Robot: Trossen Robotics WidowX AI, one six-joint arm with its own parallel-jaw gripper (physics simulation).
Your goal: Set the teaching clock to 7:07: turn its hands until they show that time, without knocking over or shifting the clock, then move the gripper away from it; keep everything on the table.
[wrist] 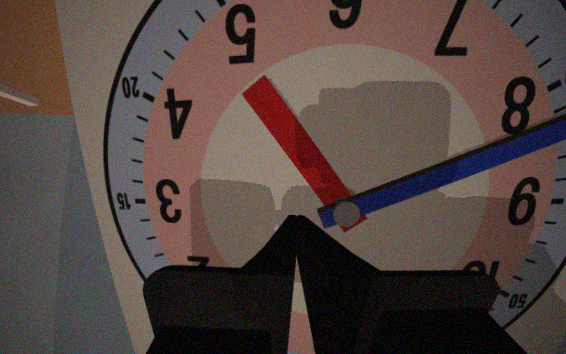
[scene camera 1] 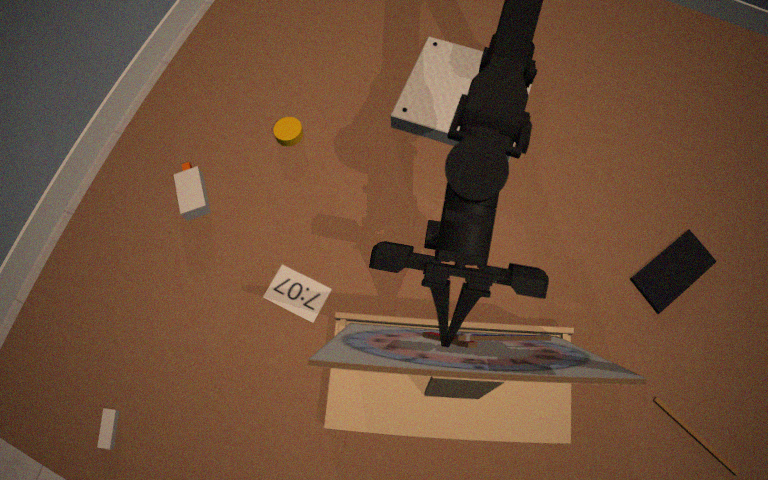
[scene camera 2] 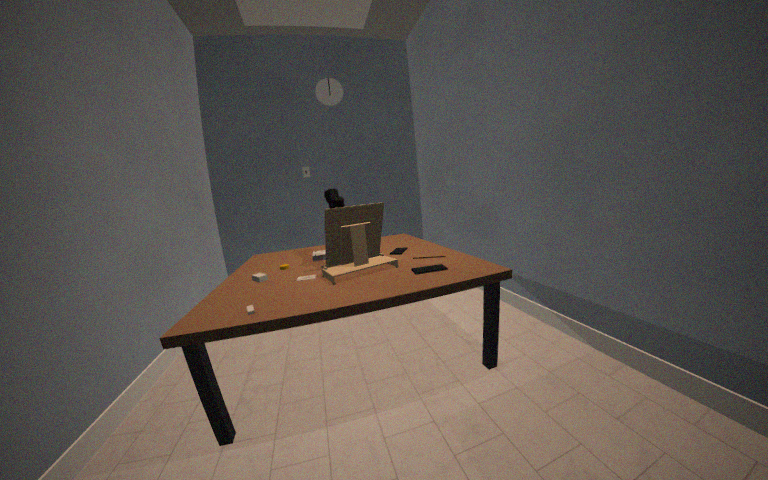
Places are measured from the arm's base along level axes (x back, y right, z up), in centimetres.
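Where they show: gripper, fingertip midpoint: (wrist: 295, 222) (scene camera 1: 445, 346) (scene camera 2: 350, 233).
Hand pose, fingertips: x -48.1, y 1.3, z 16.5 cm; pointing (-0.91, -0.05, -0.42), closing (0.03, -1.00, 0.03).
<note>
Things, the pixels of their top centre, and the offset from my fingertips.
- 07 card, middle of its top: (scene camera 1: 297, 293) (scene camera 2: 306, 277) dx +6.6, dy +22.9, dz -19.1 cm
- yellow disc, middle of its top: (scene camera 1: 287, 128) (scene camera 2: 284, 265) dx +33.9, dy +33.2, dz -17.3 cm
- pale block, middle of its top: (scene camera 1: 188, 184) (scene camera 2: 258, 274) dx +19.3, dy +46.2, dz -16.4 cm
- small block, middle of its top: (scene camera 1: 106, 428) (wrist: 13, 98) (scene camera 2: 250, 308) dx -21.9, dy +45.2, dz -18.0 cm
- black slab, middle of its top: (scene camera 1: 675, 269) (scene camera 2: 398, 250) dx +23.9, dy -35.4, dz -18.4 cm
- thin stick, middle of its top: (scene camera 1: 697, 436) (scene camera 2: 429, 256) dx -2.0, dy -41.2, dz -18.5 cm
The teaching clock (scene camera 1: 328, 355) (scene camera 2: 370, 237) (wrist: 240, 135) stands upright on its wooden base and shows upside down in the wrist view. Its short red hand (wrist: 300, 137) points between 4 and 5, nearer 5. Its long blue hand (wrist: 425, 180) points between 8 and 9, near the 42-minute mark. My gripper (scene camera 1: 445, 344) (wrist: 295, 222) is shut and empty. Its tips are in front of the dial, beside the hub on the 3 side; whether they touch the face cannot be told. In scene camera 2 the clock hides the fingers. The 7:07 card (scene camera 1: 297, 293) (scene camera 2: 306, 277) lies flat near the base.
A white box (scene camera 1: 433, 84) (scene camera 2: 318, 255) sits under the arm. A yellow disc (scene camera 1: 287, 130) (scene camera 2: 284, 266), a pale block (scene camera 1: 190, 191) (scene camera 2: 259, 277) and a small block (scene camera 1: 107, 429) (scene camera 2: 250, 309) lie to one side. A black slab (scene camera 1: 672, 271) (scene camera 2: 398, 250) and a thin stick (scene camera 1: 693, 435) (scene camera 2: 429, 257) lie opposite.
</note>
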